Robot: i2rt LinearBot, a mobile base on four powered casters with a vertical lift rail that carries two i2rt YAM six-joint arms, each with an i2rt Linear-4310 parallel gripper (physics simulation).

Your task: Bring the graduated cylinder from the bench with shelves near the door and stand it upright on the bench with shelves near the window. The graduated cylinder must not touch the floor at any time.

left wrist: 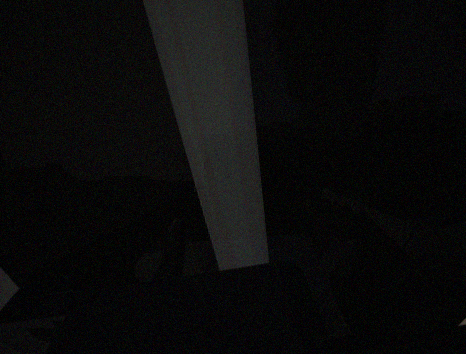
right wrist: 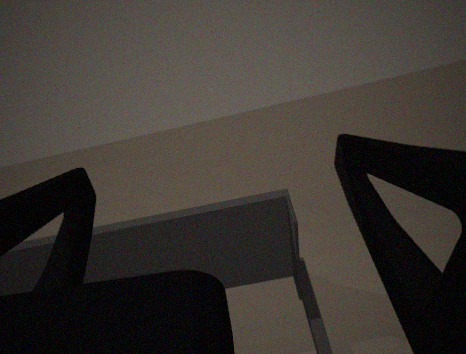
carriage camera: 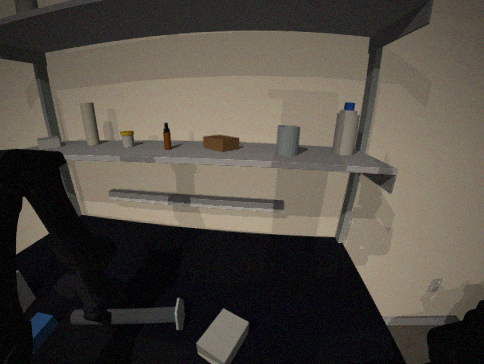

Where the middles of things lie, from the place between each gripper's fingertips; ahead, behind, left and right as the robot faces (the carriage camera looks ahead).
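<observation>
The graduated cylinder (carriage camera: 176,314) is 23 cm ahead of my right hand, 66 cm to the left of it and 57 cm below it. As for my left hand, it is 10 mm short of the graduated cylinder and 50 mm to the left of it.
</observation>
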